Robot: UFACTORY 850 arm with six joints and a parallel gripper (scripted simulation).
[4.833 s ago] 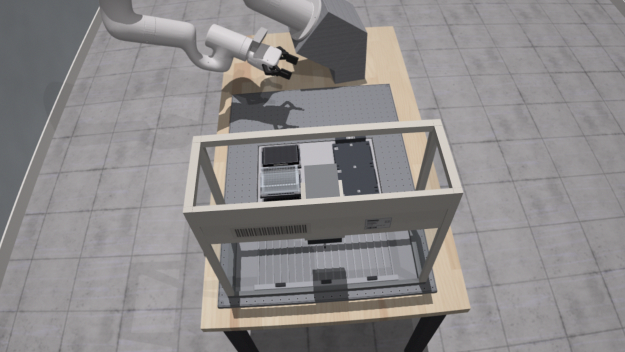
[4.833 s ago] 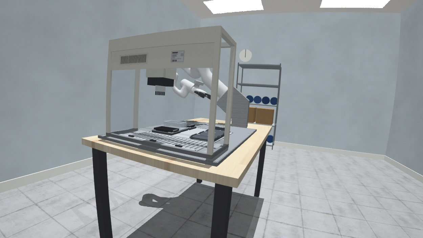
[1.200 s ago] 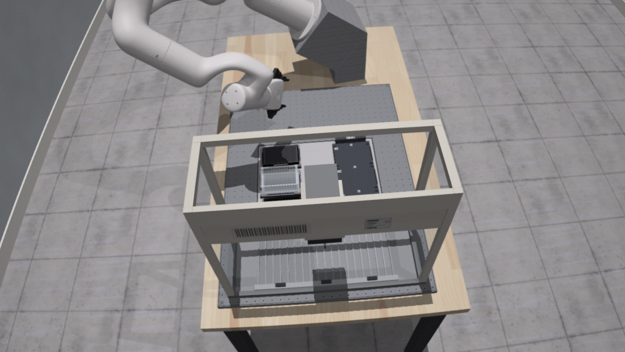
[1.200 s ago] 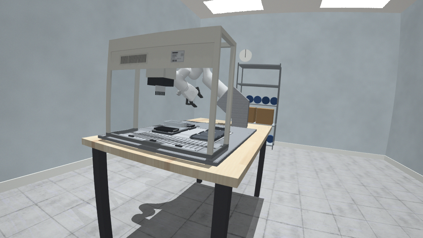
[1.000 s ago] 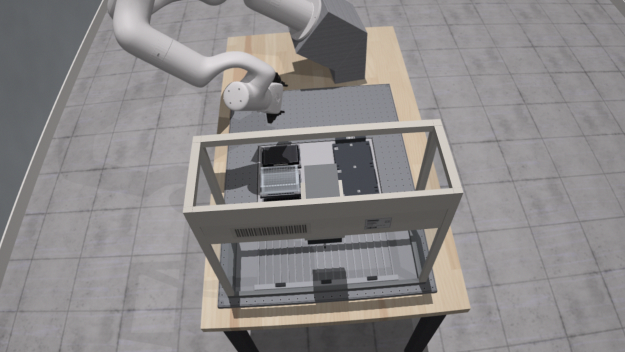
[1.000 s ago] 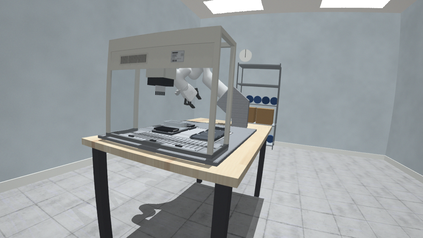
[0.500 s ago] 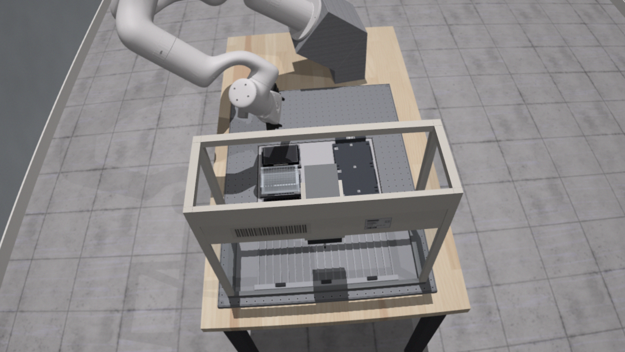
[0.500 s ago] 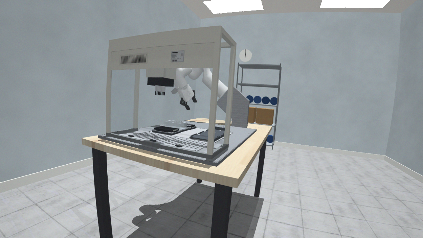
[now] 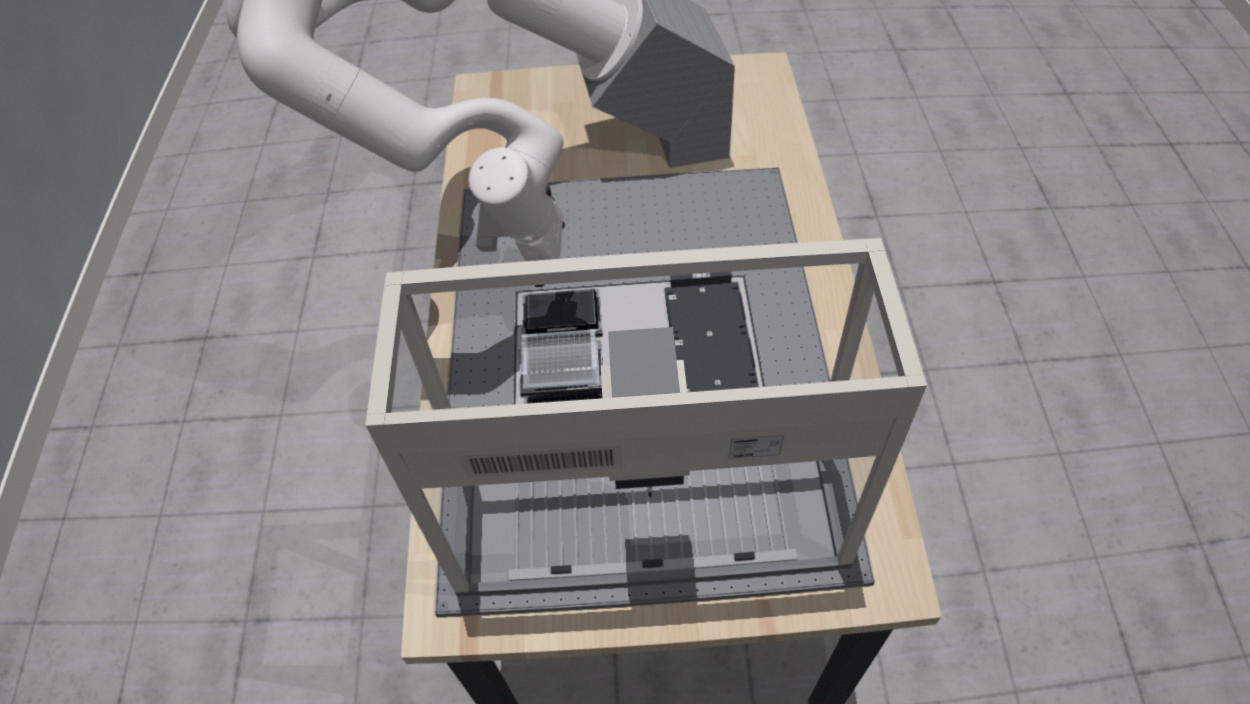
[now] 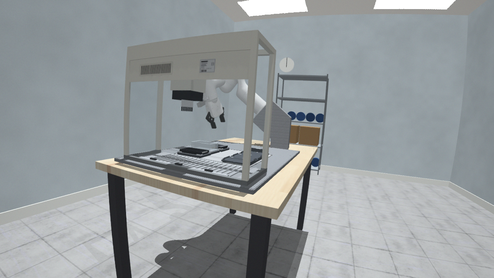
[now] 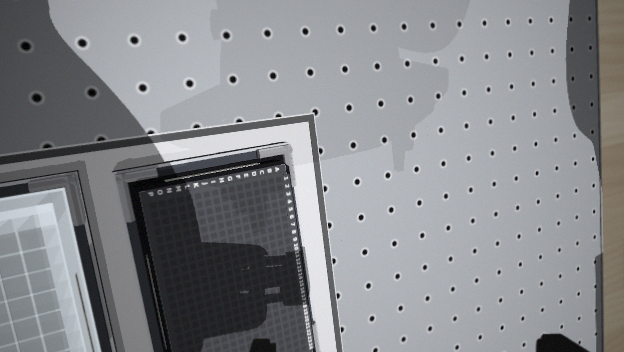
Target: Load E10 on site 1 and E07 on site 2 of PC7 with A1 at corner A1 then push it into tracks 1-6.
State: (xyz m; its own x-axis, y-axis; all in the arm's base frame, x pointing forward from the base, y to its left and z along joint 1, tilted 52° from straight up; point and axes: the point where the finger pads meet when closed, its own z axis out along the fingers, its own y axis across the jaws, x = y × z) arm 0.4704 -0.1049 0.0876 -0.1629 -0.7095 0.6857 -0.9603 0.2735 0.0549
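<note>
Now: the clear deep-well block E07 140 mm ahead of my hand and 120 mm below it. From my hand the other things lie so: nest S1 (150 mm below, 20 mm ahead); black 96-well plate E01 (240 mm ahead, 140 mm below); nest S2 (150 mm below, 140 mm ahead).
</note>
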